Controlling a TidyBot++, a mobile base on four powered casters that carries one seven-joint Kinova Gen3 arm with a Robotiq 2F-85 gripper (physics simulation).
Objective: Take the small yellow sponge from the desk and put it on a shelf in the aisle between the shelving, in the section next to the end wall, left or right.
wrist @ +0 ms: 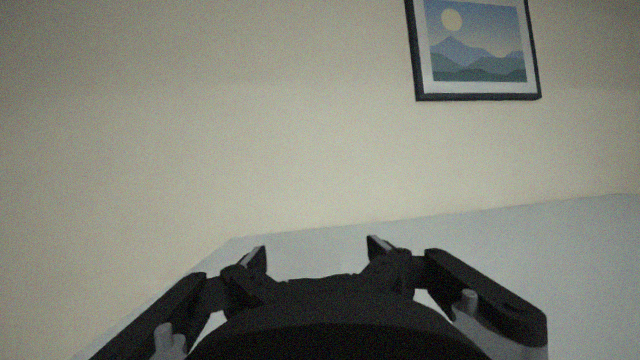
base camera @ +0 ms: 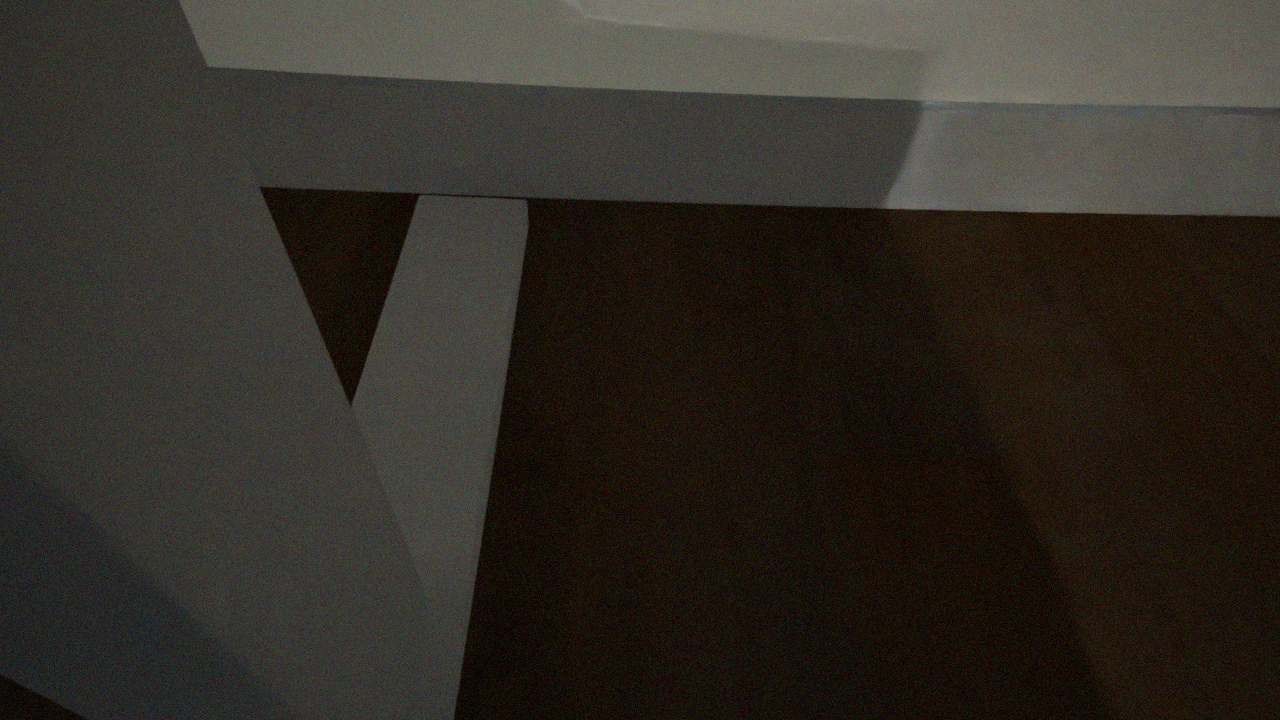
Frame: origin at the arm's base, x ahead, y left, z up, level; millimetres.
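Seen in the pictures: gripper, fingertip midpoint: [wrist: 317,252].
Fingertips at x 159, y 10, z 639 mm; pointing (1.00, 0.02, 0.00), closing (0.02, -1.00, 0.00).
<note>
A point is followed by its place in that frame.
The desk's pale top [wrist: 575,240] @[x 306, y -457, z 554 mm] fills the lower right of the wrist view, with its far edge along the wall. My gripper [wrist: 317,252] @[x 159, y 10, z 639 mm] is open and empty, with its fingertips in front of the desk top. The small yellow sponge does not show in either view; the gripper's body hides part of the desk top. In the base camera view a broad grey desk leg [base camera: 179,340] @[x 190, y 84, z -143 mm] stands very close at the left, and a grey foot bar [base camera: 447,358] runs along the floor beside it. The shelving does not show in either view.
A framed mountain picture [wrist: 475,55] @[x 636, y -635, z 1130 mm] hangs on the cream wall [wrist: 200,140] @[x 570, y 360, z 862 mm] behind the desk. In the base camera view a pale baseboard [base camera: 626,143] @[x 587, y 23, z -344 mm] runs along the foot of the wall, above the dark wooden floor [base camera: 760,447] @[x 354, y -78, z -396 mm].
</note>
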